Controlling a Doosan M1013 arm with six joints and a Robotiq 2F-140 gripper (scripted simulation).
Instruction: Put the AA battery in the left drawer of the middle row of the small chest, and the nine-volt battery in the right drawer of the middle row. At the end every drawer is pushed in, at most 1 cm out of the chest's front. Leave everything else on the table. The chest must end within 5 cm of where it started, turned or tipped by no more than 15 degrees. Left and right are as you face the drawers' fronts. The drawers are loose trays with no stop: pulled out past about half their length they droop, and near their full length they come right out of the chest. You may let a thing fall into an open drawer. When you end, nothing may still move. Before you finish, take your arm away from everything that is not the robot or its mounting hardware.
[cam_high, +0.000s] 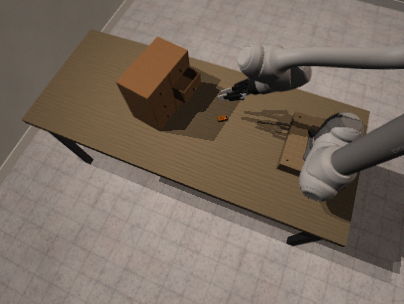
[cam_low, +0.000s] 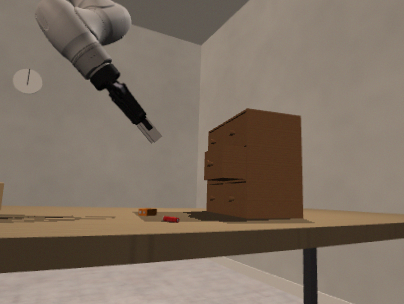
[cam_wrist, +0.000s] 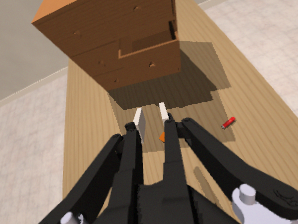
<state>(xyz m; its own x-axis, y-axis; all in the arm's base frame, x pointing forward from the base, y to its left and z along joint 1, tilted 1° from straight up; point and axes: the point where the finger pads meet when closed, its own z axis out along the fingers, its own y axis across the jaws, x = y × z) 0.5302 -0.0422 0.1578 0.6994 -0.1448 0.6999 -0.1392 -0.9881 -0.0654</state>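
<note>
My hand is 220 mm above the orange nine-volt battery. The rest, counted from my hand: AA battery 340 mm ahead, 60 mm to the left, 110 mm below.
</note>
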